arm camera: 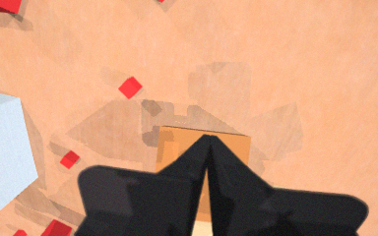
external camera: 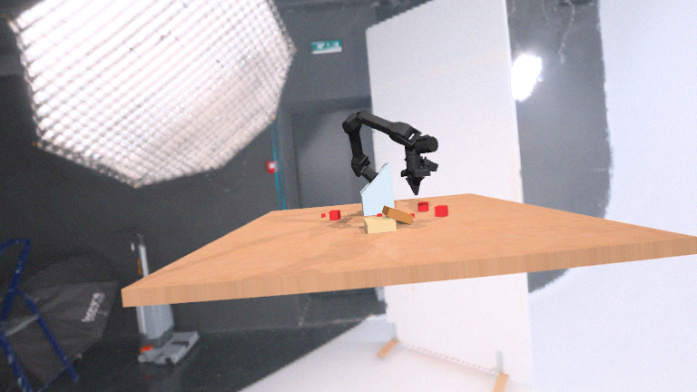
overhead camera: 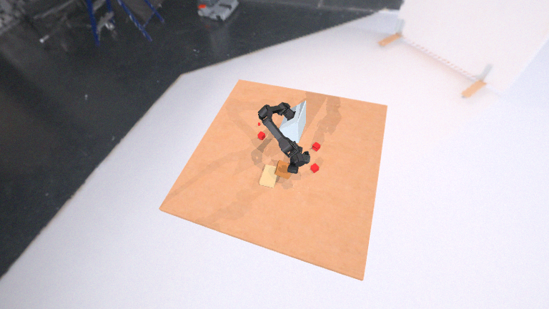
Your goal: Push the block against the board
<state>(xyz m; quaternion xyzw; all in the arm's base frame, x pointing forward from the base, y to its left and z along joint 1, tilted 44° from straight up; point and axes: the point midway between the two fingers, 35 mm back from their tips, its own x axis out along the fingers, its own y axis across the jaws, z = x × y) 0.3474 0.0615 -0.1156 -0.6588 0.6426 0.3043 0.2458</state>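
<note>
Right now my gripper tip is 10 mm short of the square block, 80 mm to the left of it and 70 mm above it. The rest, counted from my gripper tip: board (70 mm ahead, 160 mm to the right, 80 mm below).
</note>
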